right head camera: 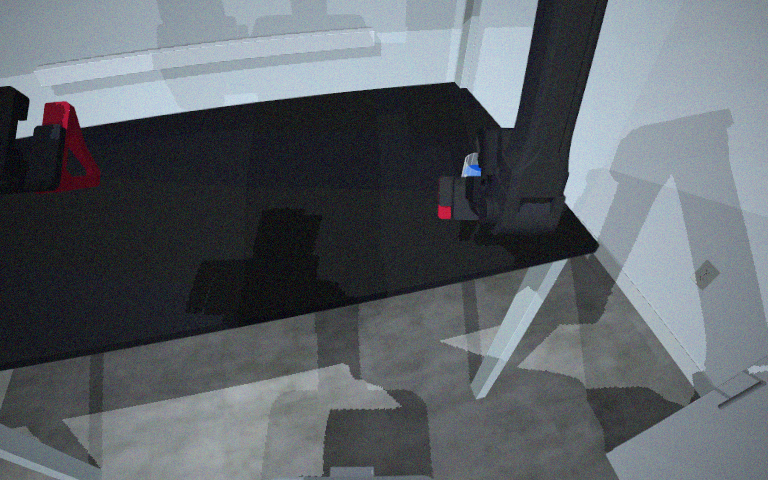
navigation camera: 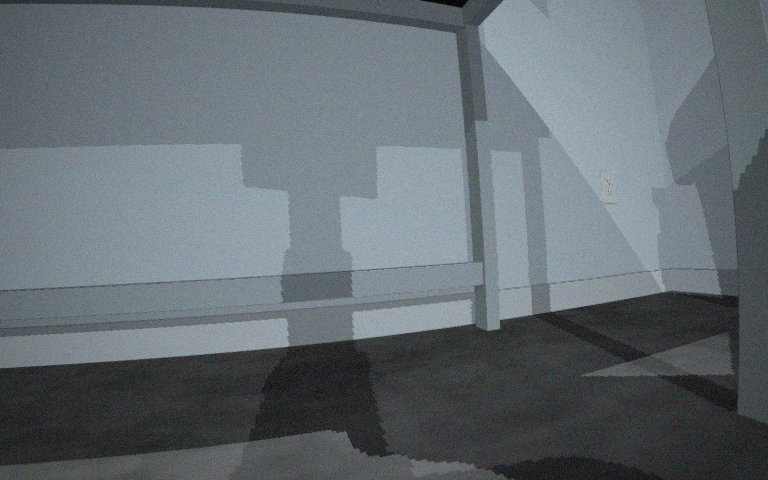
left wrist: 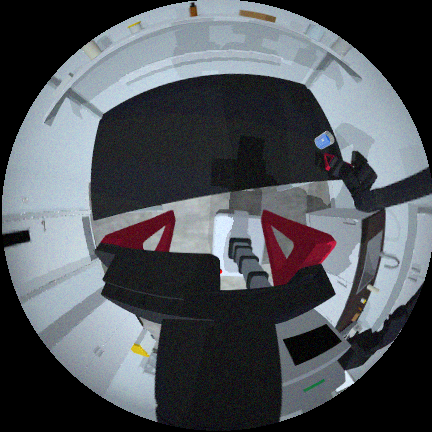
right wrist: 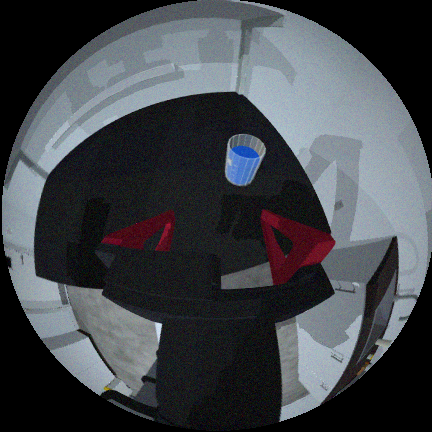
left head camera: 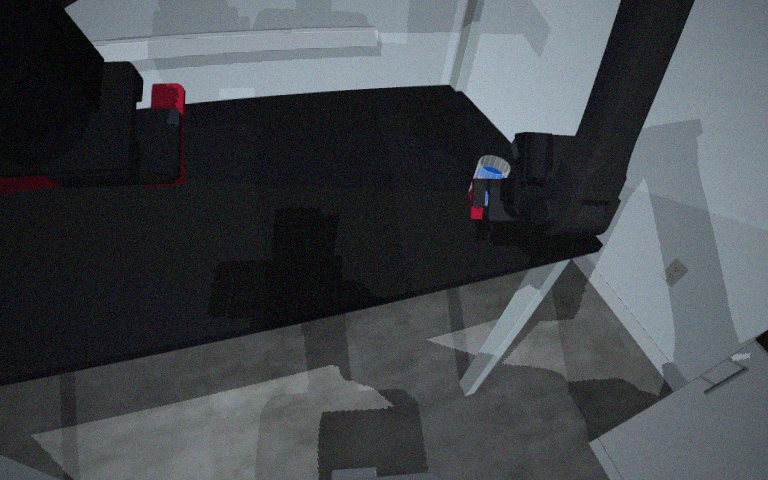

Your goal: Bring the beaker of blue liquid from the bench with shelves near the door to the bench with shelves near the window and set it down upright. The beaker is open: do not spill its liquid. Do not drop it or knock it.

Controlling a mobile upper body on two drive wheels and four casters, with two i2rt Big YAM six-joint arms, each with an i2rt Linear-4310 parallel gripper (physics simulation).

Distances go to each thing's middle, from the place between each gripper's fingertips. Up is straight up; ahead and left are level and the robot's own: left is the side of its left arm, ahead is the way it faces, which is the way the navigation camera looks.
Scene:
Right now my left hand is 520 mm to the left of the beaker of blue liquid (left head camera: 489,167), 410 mm short of it and 330 mm above it.
Now: right hand 14 cm short of the beaker of blue liquid, 5 cm to the left of it and 8 cm above it.

